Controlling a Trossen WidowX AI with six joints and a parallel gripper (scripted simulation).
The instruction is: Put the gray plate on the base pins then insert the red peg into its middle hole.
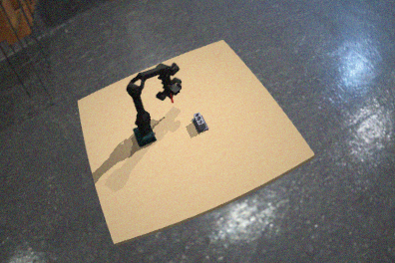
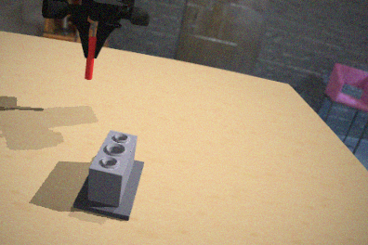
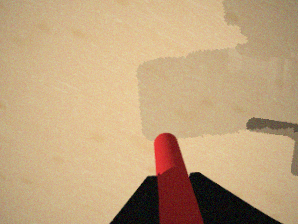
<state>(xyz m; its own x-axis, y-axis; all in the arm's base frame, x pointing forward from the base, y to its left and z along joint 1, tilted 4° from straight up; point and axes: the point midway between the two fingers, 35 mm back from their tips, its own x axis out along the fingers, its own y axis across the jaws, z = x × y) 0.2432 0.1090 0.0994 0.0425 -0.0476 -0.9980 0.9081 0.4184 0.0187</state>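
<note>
Now: the gray plate 80 mm ahead of my gripper tip, 210 mm to the right of it and 70 mm below it. Also, from my gripper tip: base 80 mm ahead, 210 mm to the right, 100 mm below; then red peg right at my gripper tip.
</note>
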